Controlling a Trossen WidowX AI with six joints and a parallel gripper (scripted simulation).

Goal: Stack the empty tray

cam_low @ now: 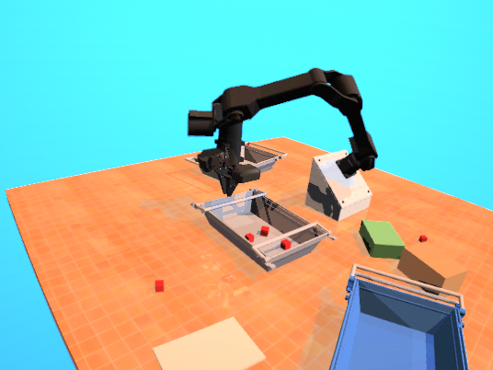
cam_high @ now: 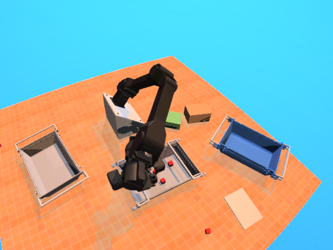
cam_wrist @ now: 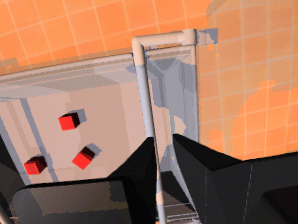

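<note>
Right now the grey tray is 280 mm behind my gripper tip, 270 mm to the right of it and 40 mm below it. The rest, counted from my gripper tip: red cube 270 mm ahead, 130 mm to the left, 80 mm below; then beige sheet 310 mm to the left, 290 mm ahead, 80 mm below; then green box 330 mm to the left, 250 mm behind, 60 mm below.
</note>
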